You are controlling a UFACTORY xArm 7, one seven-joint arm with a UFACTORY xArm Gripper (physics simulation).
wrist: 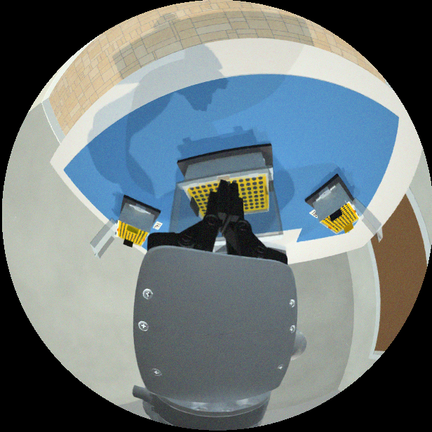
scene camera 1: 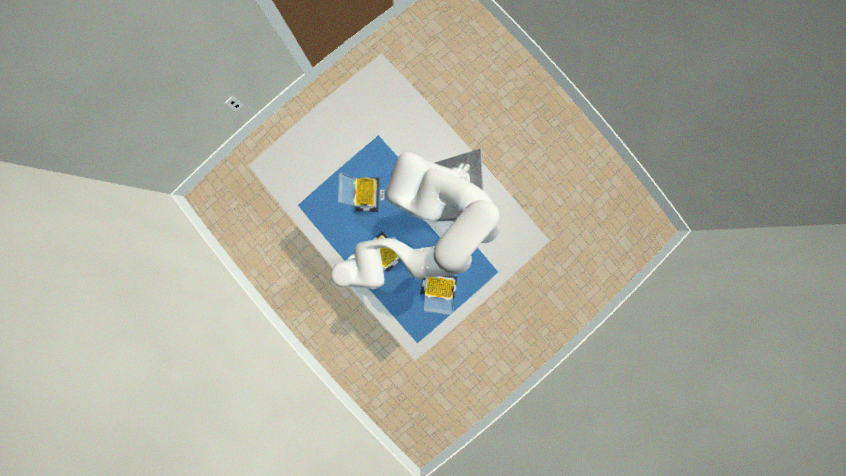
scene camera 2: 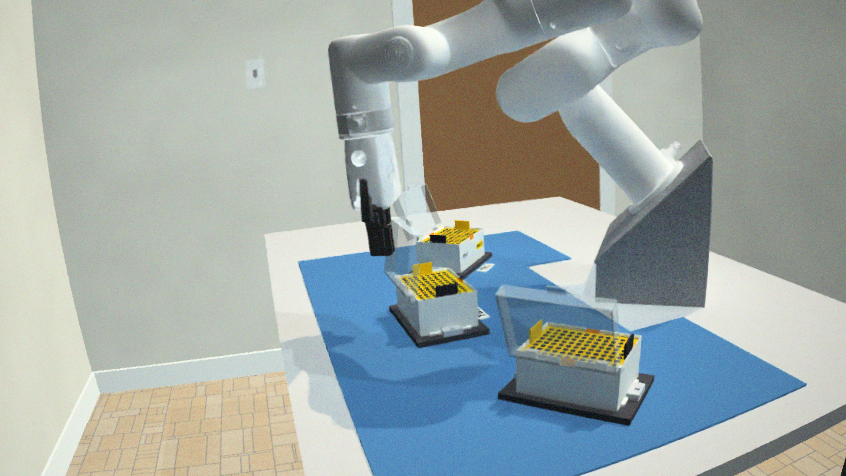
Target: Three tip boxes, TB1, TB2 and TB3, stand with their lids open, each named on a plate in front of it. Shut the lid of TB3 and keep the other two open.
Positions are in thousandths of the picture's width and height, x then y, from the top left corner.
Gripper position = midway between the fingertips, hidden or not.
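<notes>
The gripper (scene camera 2: 453,535) is visible, and it appears in the wrist view (wrist: 520,443) as well. The scene also shows a clear lid (scene camera 2: 492,430), a clear lid (scene camera 2: 476,562) and a tip box (scene camera 2: 510,600).
</notes>
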